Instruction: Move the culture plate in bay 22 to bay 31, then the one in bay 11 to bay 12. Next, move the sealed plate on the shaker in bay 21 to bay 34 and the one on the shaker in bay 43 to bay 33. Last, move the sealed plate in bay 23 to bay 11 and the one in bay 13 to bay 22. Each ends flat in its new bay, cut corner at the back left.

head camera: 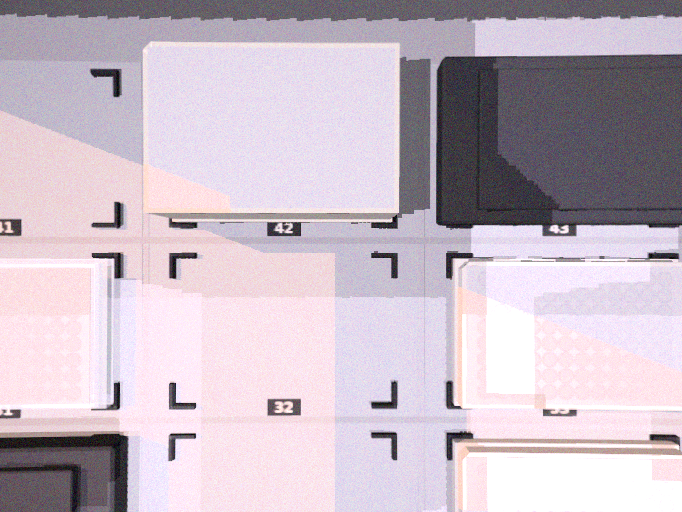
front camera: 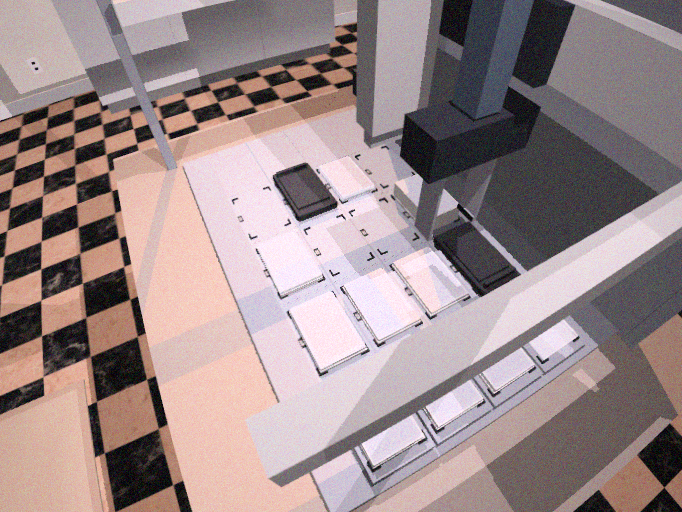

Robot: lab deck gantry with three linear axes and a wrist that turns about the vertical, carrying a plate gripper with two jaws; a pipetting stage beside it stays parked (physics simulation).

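Where they show: gripper, fingertip midpoint: (front camera: 445, 223); robot's base at its link origin: (front camera: 233, 200).
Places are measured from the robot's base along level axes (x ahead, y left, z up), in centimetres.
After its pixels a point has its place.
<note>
My gripper (front camera: 449, 218) @[z 16.0, x 39.2, y 25.7 cm] is over the bay 42 area in the front view, jaws apart with no plate seen between them; its exact height is unclear. The dark shakers in bay 21 (front camera: 304, 190) @[z 2.4, x 7.5, y 14.7 cm] (head camera: 44, 490) @[z 2.4, x 10.6, y 17.8 cm] and bay 43 (front camera: 478, 254) @[z 2.4, x 39.9, y 36.5 cm] (head camera: 594, 137) @[z 2.4, x 39.7, y 36.5 cm] carry no plate. Pale plates lie in bay 31 (front camera: 347, 177) @[z 1.4, x 7.3, y 25.6 cm] (head camera: 46, 336) @[z 1.4, x 9.9, y 25.7 cm], bay 12 (front camera: 289, 261) @[z 1.6, x 23.5, y 4.3 cm], bay 13 (front camera: 328, 330) @[z 1.4, x 39.9, y 4.3 cm], bay 23 (front camera: 380, 303) @[z 1.4, x 39.6, y 14.7 cm] (head camera: 567, 484) @[z 1.4, x 38.8, y 17.4 cm], bay 33 (front camera: 431, 279) @[z 1.4, x 39.8, y 25.6 cm] (head camera: 583, 352) @[z 1.4, x 39.7, y 24.7 cm] and bay 34 (front camera: 506, 369) @[z 2.9, x 60.1, y 25.2 cm]. The bay 33 plate looks flat, cut corner at the back left. Bays 11 and 22 hold no plate.
A tall pale box (front camera: 404, 190) @[z 4.2, x 19.7, y 32.7 cm] (head camera: 269, 126) @[z 4.2, x 22.7, y 36.5 cm] stands in bay 42, close to the jaws. More pale plates lie in bay 14 (front camera: 393, 439) @[z 2.9, x 60.1, y 4.3 cm], bay 24 (front camera: 454, 403) @[z 2.9, x 60.2, y 14.8 cm] and bay 44 (front camera: 553, 338) @[z 2.2, x 60.0, y 36.3 cm]. A long pale beam (front camera: 385, 410) @[z 40.0, x 63.4, y -2.4 cm] crosses the front view. A grey upright column (front camera: 399, 66) @[z 37.3, x 28.9, y 21.6 cm] stands behind.
</note>
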